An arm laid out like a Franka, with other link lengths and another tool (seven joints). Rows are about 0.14 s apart.
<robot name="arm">
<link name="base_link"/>
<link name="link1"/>
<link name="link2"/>
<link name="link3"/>
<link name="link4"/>
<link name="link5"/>
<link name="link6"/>
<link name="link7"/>
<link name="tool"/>
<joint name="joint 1" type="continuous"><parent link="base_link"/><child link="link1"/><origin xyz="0.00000 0.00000 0.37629"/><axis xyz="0 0 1"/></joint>
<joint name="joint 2" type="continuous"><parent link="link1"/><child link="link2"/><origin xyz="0.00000 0.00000 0.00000"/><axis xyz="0 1 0"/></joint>
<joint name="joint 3" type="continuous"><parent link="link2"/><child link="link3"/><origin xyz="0.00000 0.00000 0.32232"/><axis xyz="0 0 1"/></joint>
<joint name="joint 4" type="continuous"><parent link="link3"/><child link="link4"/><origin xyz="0.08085 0.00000 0.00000"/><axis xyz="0 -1 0"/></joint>
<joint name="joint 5" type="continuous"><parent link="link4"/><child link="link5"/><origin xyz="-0.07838 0.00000 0.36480"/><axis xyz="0 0 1"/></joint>
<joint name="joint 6" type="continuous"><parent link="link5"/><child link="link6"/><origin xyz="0.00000 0.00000 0.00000"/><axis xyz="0 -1 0"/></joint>
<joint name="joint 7" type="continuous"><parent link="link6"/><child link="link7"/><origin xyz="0.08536 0.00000 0.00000"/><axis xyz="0 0 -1"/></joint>
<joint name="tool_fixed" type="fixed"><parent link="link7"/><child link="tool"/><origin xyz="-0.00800 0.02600 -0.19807" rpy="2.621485 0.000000 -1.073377"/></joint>
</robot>
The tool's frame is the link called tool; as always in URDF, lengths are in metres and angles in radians. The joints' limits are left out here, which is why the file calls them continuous.
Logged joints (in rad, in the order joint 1, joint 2, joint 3, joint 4, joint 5, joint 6, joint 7), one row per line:
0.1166 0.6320 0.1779 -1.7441 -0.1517 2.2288 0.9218
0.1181 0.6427 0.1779 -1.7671 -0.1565 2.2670 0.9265
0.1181 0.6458 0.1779 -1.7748 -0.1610 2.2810 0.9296
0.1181 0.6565 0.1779 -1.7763 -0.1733 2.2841 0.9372
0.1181 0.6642 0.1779 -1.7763 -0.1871 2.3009 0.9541
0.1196 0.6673 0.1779 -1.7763 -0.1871 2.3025 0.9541
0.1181 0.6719 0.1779 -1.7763 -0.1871 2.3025 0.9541
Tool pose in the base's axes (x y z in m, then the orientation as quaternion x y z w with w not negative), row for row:
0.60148 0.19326 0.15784 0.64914 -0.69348 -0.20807 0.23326
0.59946 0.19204 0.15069 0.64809 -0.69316 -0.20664 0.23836
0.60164 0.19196 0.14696 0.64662 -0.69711 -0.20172 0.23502
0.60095 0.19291 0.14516 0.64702 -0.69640 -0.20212 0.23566
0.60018 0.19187 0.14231 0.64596 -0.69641 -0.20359 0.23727
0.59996 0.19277 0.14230 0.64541 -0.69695 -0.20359 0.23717
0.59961 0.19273 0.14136 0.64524 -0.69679 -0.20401 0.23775
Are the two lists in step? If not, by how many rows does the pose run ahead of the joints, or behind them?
The pose runs 2 rows ahead of the joints: the pose in row i belongs to the joints in row i + 2.
